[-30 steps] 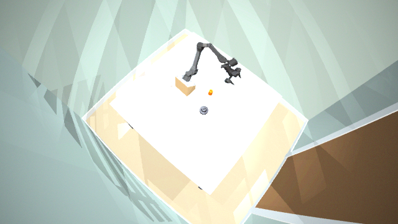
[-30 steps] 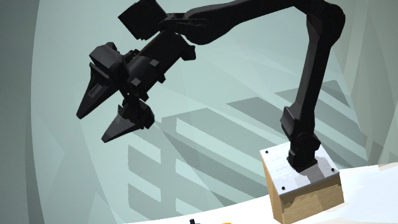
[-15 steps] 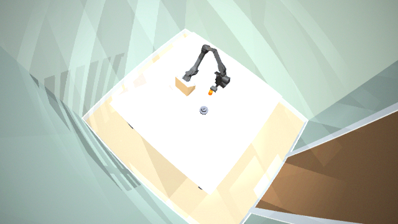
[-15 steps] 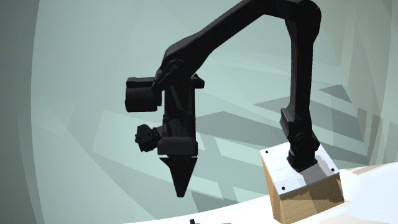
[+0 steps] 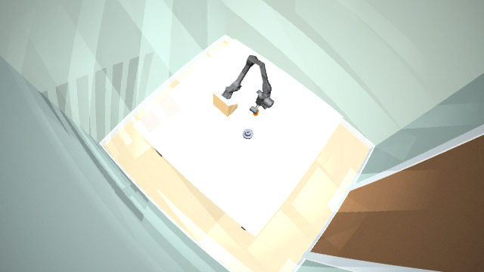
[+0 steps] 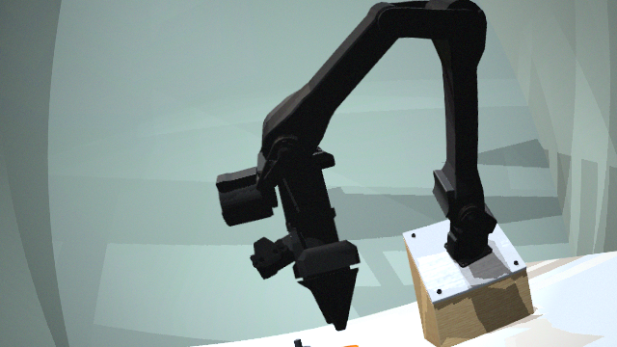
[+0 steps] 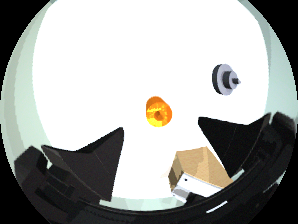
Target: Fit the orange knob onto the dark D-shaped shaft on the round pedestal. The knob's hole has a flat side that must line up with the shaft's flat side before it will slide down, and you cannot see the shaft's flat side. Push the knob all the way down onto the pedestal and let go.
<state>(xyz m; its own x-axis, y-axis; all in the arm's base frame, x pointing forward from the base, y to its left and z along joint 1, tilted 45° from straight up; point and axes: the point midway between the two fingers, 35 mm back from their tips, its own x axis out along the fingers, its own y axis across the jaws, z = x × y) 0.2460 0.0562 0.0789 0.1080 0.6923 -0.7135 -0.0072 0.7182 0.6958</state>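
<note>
The orange knob lies 6 cm below my gripper tip. The rest, counted from my gripper tip: dark shaft (19 cm to the right, 6 cm below, 5 cm ahead).
</note>
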